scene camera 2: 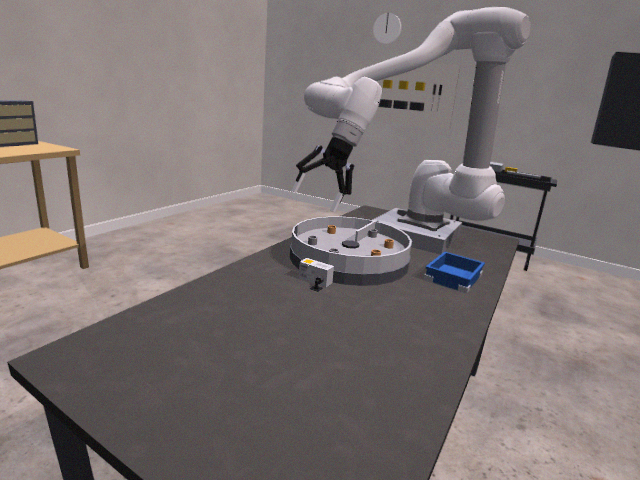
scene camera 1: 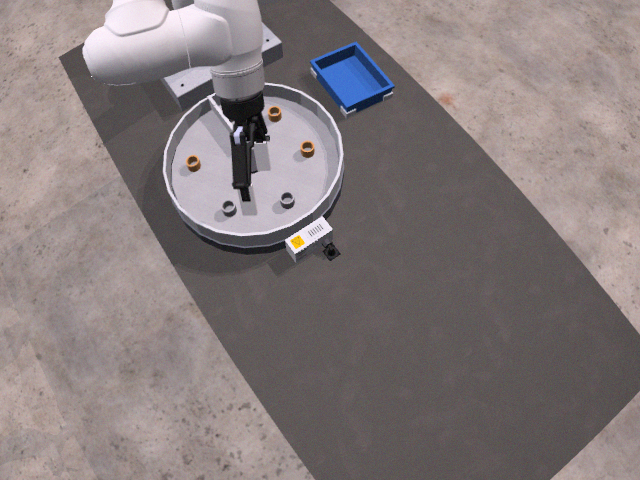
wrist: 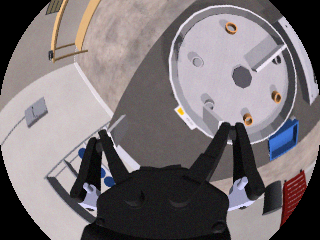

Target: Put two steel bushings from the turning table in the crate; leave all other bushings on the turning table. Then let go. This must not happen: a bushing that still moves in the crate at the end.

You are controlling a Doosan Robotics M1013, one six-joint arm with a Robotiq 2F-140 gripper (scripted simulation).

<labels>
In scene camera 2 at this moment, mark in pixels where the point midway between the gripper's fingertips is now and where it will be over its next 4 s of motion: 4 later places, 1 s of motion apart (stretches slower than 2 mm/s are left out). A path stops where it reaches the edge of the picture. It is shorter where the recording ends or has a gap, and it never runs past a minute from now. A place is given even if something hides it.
My gripper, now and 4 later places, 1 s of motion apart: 313, 201; 379, 197; 379, 210; 377, 223; 376, 234
</labels>
